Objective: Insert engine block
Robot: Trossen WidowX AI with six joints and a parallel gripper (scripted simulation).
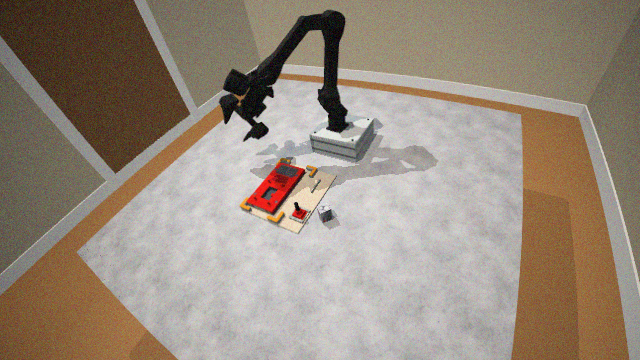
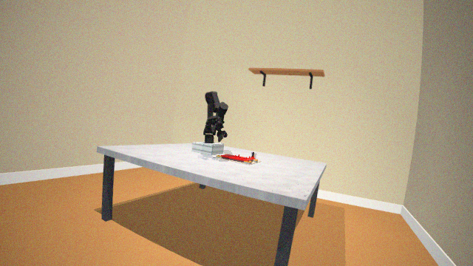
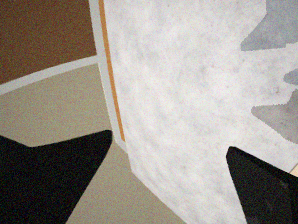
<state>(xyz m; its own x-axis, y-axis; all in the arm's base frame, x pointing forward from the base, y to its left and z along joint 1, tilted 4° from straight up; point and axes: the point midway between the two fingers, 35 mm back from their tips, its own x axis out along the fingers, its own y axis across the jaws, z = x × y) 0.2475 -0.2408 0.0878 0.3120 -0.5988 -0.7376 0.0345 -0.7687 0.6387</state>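
My gripper tip is 41 cm to the right of the grey engine block, 13 cm above it and 6 cm short of it. From my gripper tip the other things lie so: tan base plate 23 cm to the left, 14 cm below, 5 cm ahead.
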